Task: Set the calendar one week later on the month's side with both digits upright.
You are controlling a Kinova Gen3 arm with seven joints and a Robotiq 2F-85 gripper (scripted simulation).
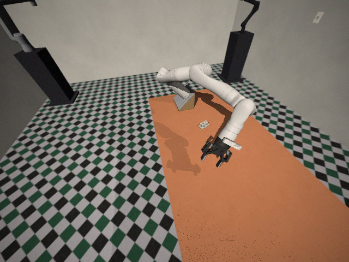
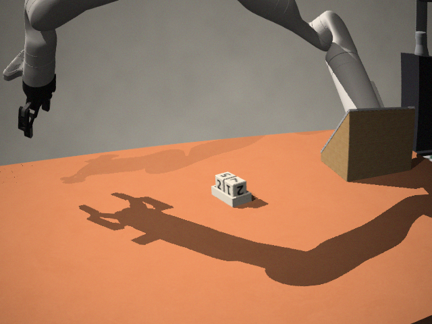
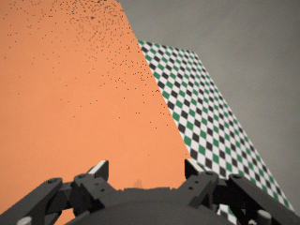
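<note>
Now: hand 43 cm past the cube, 15 cm to the right of it and 14 cm above it. From my hand the other things lie so: white calendar tray: 42 cm behind, 16 cm below, 14 cm to the left.
</note>
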